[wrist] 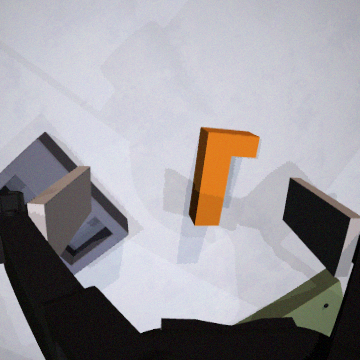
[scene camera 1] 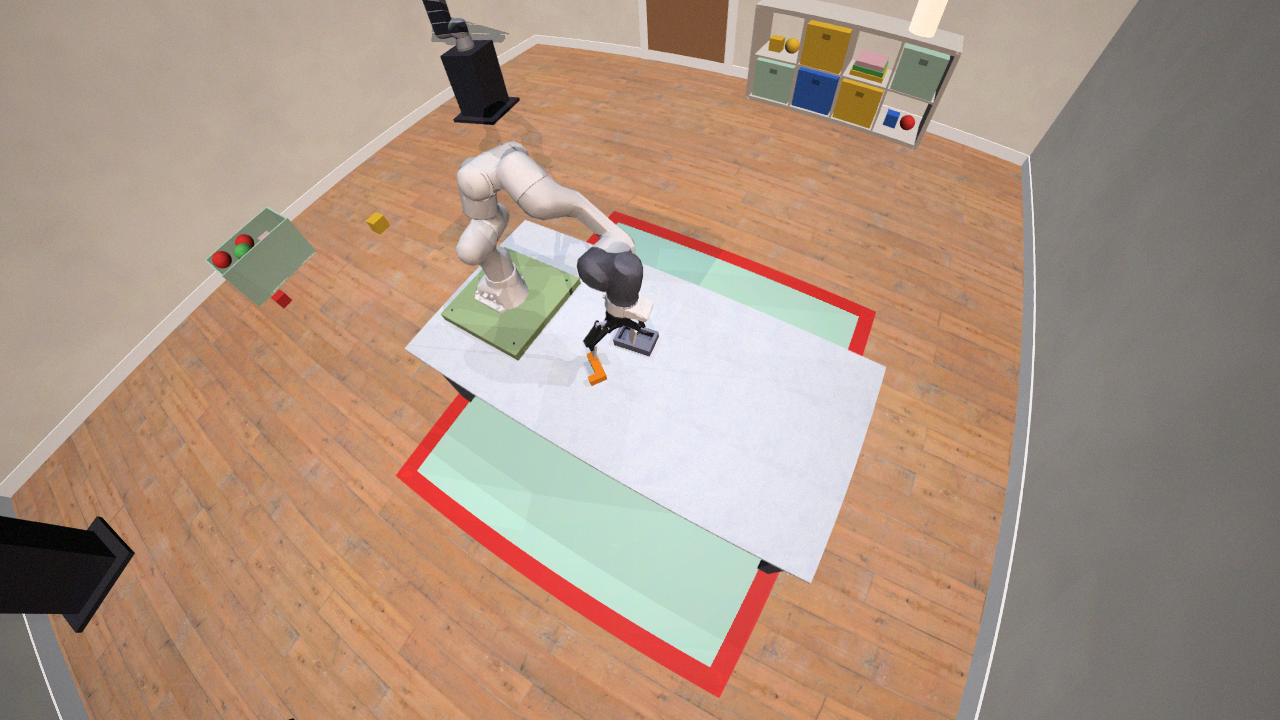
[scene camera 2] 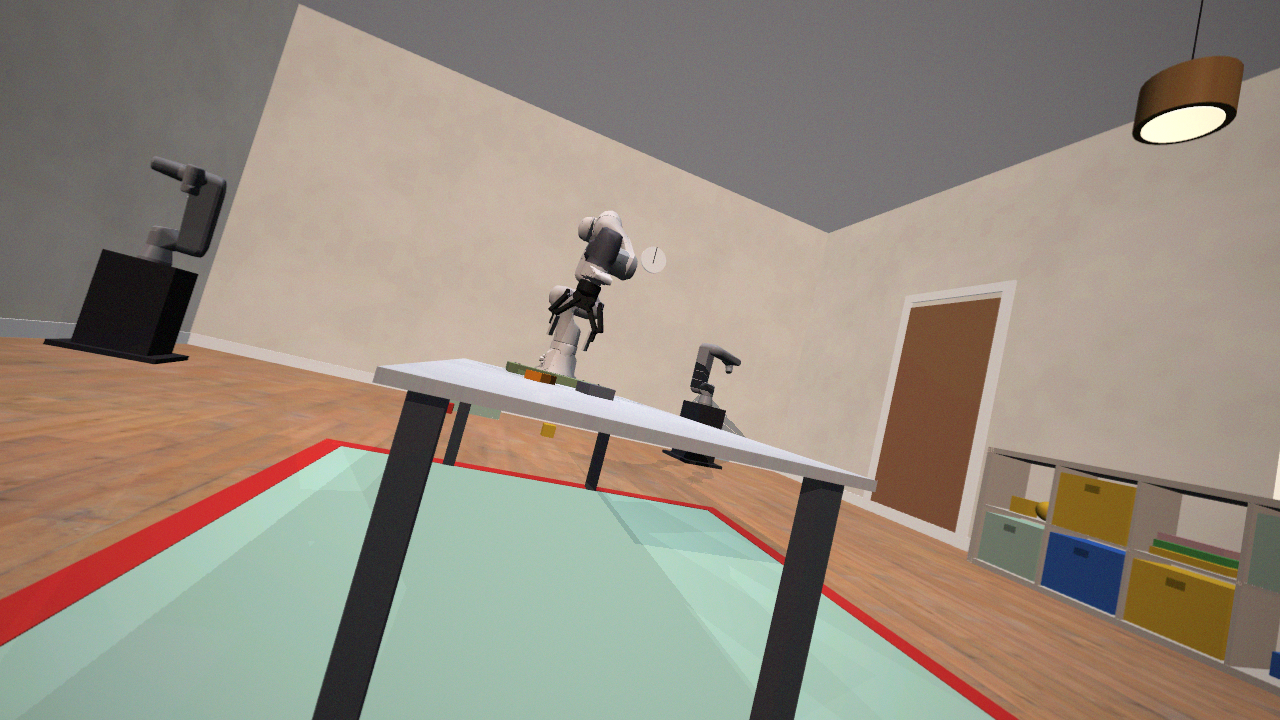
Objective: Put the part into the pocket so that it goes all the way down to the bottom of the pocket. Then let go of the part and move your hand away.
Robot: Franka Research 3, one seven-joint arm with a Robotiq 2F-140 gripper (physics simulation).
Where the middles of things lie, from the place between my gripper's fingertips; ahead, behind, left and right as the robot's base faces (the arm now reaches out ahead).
My hand is 70 mm past the orange L-shaped block [wrist: 215, 147], 30 mm to the left of it and 130 mm above it. The rest, counted from my hand: grey pocket block [scene camera 1: 645, 341] 20 mm ahead, 130 mm to the left, 130 mm below.
